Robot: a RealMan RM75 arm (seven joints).
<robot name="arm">
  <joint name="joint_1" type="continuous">
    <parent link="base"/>
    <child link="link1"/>
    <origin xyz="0 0 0.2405"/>
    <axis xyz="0 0 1"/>
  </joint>
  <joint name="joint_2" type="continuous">
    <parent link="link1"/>
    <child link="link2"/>
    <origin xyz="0 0 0"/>
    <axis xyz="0 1 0"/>
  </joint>
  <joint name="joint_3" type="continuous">
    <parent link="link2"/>
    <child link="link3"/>
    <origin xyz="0 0 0.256"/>
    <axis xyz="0 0 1"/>
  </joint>
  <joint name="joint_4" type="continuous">
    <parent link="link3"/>
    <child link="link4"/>
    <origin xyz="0 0 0"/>
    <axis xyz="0 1 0"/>
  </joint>
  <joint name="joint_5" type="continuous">
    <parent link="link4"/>
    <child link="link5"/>
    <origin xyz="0 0 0.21"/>
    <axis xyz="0 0 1"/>
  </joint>
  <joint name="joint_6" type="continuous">
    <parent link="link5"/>
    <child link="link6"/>
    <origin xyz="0 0 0"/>
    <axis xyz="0 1 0"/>
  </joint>
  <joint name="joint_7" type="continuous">
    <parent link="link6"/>
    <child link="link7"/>
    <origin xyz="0 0 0.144"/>
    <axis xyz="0 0 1"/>
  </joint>
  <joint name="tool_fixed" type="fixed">
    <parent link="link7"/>
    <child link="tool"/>
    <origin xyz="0 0 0"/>
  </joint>
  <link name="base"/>
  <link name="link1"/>
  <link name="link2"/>
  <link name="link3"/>
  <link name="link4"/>
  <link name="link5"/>
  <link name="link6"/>
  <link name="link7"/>
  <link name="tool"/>
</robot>
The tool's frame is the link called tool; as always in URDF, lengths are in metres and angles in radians. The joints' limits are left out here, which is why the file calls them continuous.
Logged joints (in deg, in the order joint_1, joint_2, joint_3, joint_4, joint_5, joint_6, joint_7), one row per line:
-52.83, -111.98, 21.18, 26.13, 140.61, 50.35, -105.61
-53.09, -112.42, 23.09, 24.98, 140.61, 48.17, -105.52
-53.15, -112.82, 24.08, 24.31, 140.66, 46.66, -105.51
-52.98, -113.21, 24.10, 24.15, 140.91, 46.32, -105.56
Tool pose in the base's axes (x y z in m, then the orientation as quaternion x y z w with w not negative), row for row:
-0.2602, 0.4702, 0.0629, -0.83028, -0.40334, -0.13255, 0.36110
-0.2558, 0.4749, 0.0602, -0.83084, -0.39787, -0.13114, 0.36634
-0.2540, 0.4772, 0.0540, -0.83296, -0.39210, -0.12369, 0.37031
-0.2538, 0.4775, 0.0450, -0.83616, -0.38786, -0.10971, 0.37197
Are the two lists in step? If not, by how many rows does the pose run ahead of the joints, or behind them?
The pose runs 2 rows behind the joints: the pose in row i belongs to the joints in row i - 2.
